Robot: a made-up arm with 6 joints. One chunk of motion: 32 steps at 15 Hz.
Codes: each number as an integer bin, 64 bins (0 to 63) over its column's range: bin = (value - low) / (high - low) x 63, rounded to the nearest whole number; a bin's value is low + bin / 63 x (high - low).
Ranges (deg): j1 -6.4..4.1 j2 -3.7..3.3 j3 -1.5..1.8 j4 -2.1..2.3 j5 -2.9..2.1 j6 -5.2..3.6
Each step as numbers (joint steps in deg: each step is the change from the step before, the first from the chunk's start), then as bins.
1 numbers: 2.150 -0.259 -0.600 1.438 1.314 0.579
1 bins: 51 31 17 51 53 41
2 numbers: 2.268 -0.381 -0.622 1.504 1.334 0.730
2 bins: 52 30 17 52 53 42
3 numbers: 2.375 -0.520 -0.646 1.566 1.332 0.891
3 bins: 53 29 16 52 53 44
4 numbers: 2.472 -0.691 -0.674 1.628 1.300 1.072
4 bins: 53 27 16 53 53 45
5 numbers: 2.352 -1.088 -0.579 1.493 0.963 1.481
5 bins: 53 24 18 51 49 48
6 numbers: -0.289 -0.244 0.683 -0.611 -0.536 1.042
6 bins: 37 31 42 21 30 45
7 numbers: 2.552 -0.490 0.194 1.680 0.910 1.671
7 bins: 54 29 32 54 48 49
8 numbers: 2.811 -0.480 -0.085 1.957 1.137 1.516
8 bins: 55 29 27 58 51 48
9 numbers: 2.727 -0.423 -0.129 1.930 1.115 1.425
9 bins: 55 29 26 58 51 47
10 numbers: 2.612 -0.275 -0.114 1.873 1.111 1.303
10 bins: 54 31 26 57 51 47
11 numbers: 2.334 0.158 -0.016 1.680 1.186 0.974
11 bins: 52 35 28 54 51 44
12 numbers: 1.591 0.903 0.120 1.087 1.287 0.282
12 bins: 48 41 31 46 53 39
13 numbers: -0.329 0.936 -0.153 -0.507 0.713 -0.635
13 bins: 36 42 26 23 46 33
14 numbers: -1.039 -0.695 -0.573 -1.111 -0.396 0.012
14 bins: 32 27 18 14 32 37
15 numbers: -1.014 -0.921 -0.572 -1.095 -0.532 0.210
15 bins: 32 25 18 14 30 39
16 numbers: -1.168 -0.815 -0.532 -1.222 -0.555 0.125
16 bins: 31 26 18 13 30 38
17 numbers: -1.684 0.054 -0.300 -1.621 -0.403 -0.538
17 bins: 28 34 23 7 31 33
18 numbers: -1.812 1.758 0.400 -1.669 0.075 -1.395
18 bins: 28 49 36 6 37 27
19 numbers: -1.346 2.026 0.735 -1.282 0.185 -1.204
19 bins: 30 52 43 12 39 29
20 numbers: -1.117 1.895 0.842 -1.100 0.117 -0.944
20 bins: 32 50 45 14 38 30
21 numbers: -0.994 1.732 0.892 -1.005 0.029 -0.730
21 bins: 32 49 46 16 37 32
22 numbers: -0.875 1.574 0.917 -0.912 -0.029 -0.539
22 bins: 33 47 46 17 36 33
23 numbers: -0.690 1.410 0.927 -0.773 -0.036 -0.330
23 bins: 34 46 46 19 36 35
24 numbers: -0.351 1.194 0.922 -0.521 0.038 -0.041
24 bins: 36 44 46 23 37 37
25 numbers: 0.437 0.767 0.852 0.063 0.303 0.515
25 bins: 41 40 45 31 40 41
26 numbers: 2.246 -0.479 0.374 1.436 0.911 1.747
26 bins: 52 29 36 51 48 50
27 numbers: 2.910 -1.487 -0.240 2.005 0.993 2.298
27 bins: 56 20 24 59 49 54
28 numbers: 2.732 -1.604 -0.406 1.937 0.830 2.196
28 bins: 55 19 21 58 47 53
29 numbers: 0.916 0.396 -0.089 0.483 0.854 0.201
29 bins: 44 37 27 37 47 39
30 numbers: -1.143 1.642 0.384 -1.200 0.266 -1.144
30 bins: 32 48 36 13 40 29
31 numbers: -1.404 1.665 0.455 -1.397 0.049 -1.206
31 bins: 30 48 37 10 37 29
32 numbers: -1.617 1.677 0.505 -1.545 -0.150 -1.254
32 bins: 29 48 38 8 35 28
